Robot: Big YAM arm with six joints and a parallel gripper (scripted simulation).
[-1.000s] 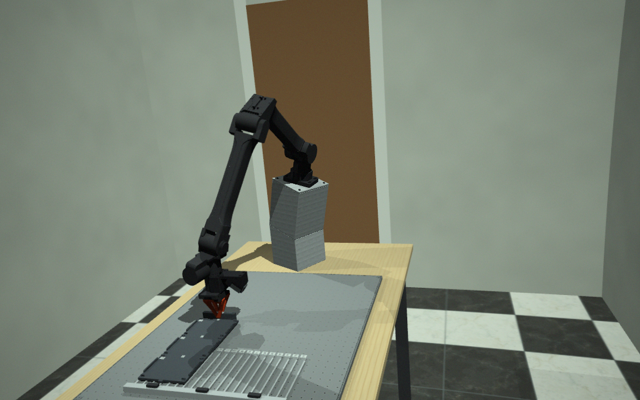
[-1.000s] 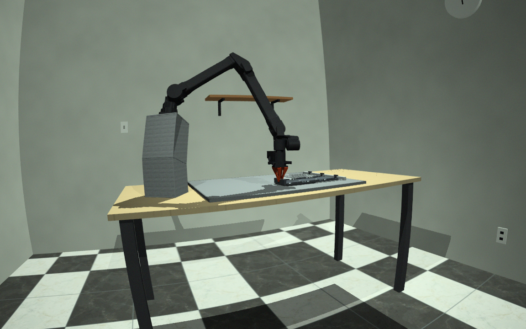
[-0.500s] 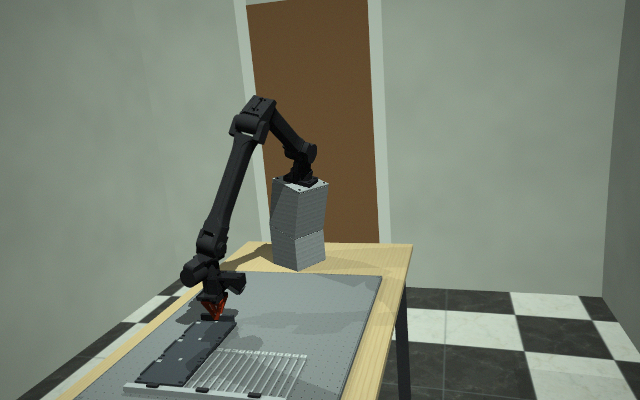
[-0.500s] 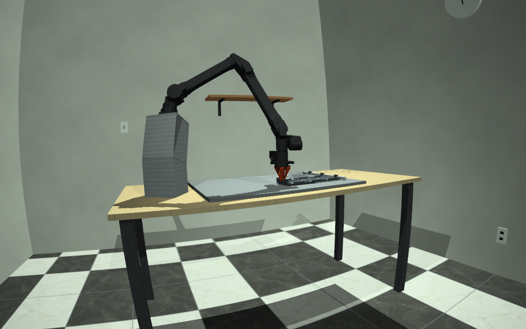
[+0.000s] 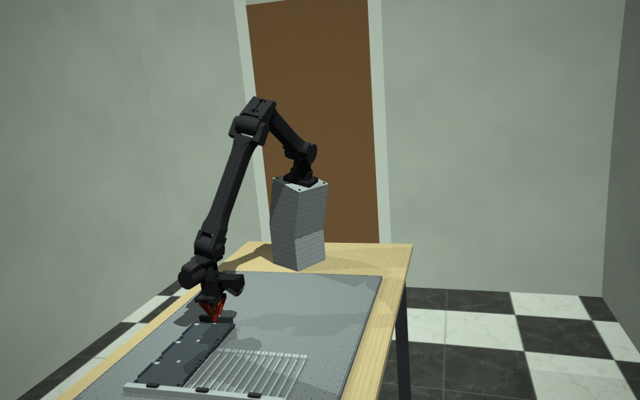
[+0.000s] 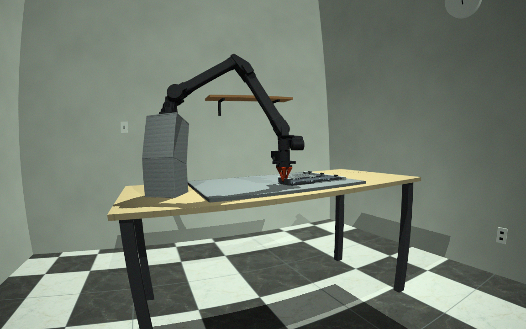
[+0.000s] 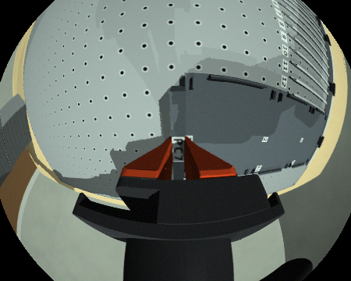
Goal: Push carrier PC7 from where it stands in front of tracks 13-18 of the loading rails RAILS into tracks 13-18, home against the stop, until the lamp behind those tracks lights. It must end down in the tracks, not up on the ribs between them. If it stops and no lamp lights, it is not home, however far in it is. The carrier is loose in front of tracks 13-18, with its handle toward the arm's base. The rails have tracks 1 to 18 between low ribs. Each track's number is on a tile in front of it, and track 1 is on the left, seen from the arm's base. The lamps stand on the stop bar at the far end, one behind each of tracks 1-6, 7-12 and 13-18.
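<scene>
Now: the carrier PC7 16 cm ahead of my hand, 3 cm to the left of it and 1 cm below it.
</scene>
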